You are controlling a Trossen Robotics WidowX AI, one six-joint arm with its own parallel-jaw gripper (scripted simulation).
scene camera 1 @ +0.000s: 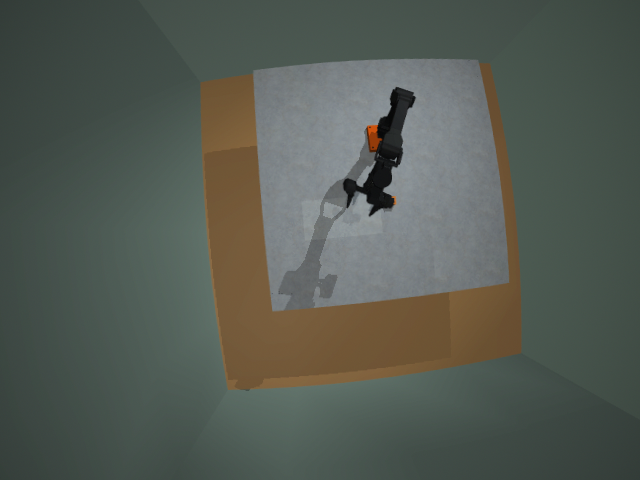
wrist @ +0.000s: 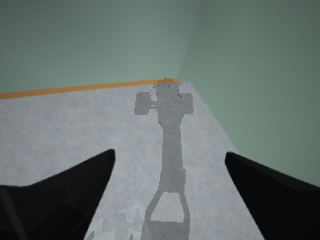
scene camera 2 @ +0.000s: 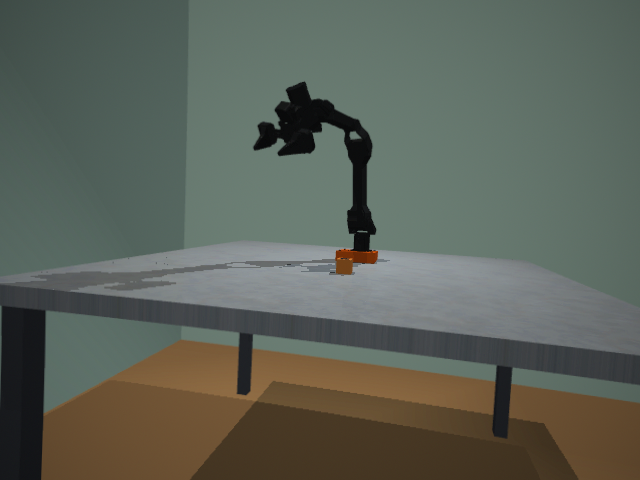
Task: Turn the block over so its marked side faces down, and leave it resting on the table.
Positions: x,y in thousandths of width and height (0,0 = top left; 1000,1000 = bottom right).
Scene:
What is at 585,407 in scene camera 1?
The gripper.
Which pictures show the gripper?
Scene camera 1, the wrist view and scene camera 2: all of them.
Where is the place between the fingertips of the gripper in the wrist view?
536,652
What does the gripper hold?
Nothing.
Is the gripper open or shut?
Open.

